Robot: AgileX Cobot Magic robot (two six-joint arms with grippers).
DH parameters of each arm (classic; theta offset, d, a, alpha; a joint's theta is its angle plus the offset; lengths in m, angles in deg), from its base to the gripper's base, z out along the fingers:
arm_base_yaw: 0 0.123 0 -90
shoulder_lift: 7.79 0 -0.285 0
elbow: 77.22 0 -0.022 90
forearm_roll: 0 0.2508 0 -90
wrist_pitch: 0 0 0.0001 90
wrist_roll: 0 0.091 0 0
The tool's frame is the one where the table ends.
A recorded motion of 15 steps. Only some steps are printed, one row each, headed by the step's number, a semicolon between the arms.
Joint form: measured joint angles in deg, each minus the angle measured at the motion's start. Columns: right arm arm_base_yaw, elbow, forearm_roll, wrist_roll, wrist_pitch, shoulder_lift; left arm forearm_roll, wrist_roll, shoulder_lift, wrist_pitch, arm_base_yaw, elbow.
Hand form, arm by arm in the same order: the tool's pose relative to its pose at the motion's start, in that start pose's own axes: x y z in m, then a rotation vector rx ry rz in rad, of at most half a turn. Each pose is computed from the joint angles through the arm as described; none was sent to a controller.
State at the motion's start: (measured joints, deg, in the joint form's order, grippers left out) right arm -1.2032 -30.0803 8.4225 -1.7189 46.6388 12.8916; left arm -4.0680 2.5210 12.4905 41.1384 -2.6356 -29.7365
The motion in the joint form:
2: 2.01 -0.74 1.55 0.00 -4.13 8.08; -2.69 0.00 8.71 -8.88 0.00 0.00
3: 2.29 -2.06 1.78 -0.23 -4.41 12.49; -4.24 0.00 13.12 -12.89 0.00 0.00
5: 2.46 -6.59 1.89 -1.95 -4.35 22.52; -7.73 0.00 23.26 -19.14 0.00 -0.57
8: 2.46 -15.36 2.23 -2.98 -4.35 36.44; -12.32 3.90 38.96 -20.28 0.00 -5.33
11: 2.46 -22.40 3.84 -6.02 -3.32 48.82; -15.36 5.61 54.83 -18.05 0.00 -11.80
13: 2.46 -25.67 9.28 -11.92 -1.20 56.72; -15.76 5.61 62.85 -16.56 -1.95 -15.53
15: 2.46 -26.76 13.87 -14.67 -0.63 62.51; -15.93 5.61 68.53 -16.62 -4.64 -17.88
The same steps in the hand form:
2: -0.0133 0.0017 0.0238 -0.0374 0.0586 0.0185; -0.0150 -0.0002 0.0298 0.0163 -0.0043 -0.0461
3: -0.0207 0.0021 0.0352 -0.0392 0.1077 0.0206; -0.0200 0.0000 0.0456 0.0217 0.0019 -0.0745
5: -0.0414 0.0026 0.0608 -0.0370 0.2037 -0.0002; -0.0255 0.0009 0.0822 0.0255 0.0580 -0.1412
8: -0.0766 0.0033 0.1014 -0.0357 0.2923 -0.0046; -0.0307 0.0012 0.1366 0.0354 0.2240 -0.1622
11: -0.0943 0.0037 0.1476 -0.0556 0.4001 -0.0237; -0.0254 0.0012 0.1952 0.0451 0.4215 -0.1968
13: -0.0928 0.0079 0.1803 -0.1298 0.5039 -0.0324; -0.0182 -0.0072 0.2258 0.0736 0.5250 -0.1910
15: -0.0837 0.0104 0.2063 -0.1797 0.5810 0.0051; -0.0096 -0.0199 0.2478 0.1058 0.5875 -0.1702

